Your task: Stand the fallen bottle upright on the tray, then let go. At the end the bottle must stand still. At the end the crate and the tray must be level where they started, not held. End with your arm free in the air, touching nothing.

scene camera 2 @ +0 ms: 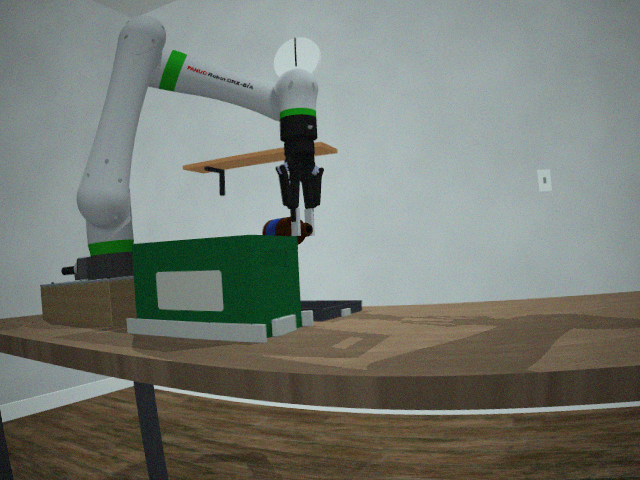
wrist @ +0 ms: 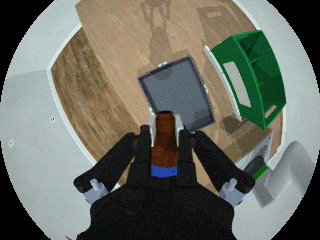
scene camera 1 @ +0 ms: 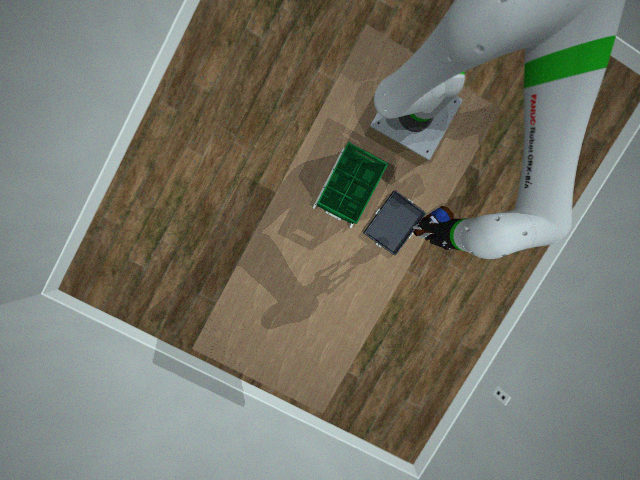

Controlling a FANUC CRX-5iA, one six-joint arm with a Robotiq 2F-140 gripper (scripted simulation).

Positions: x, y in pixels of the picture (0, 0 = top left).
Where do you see a green crate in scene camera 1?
At 355, 177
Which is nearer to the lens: the bottle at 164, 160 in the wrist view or the dark grey tray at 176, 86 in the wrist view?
The bottle.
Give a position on a green crate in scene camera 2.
At 245, 279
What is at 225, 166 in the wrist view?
The gripper.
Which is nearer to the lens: the green crate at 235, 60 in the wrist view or the dark grey tray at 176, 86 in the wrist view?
The green crate.
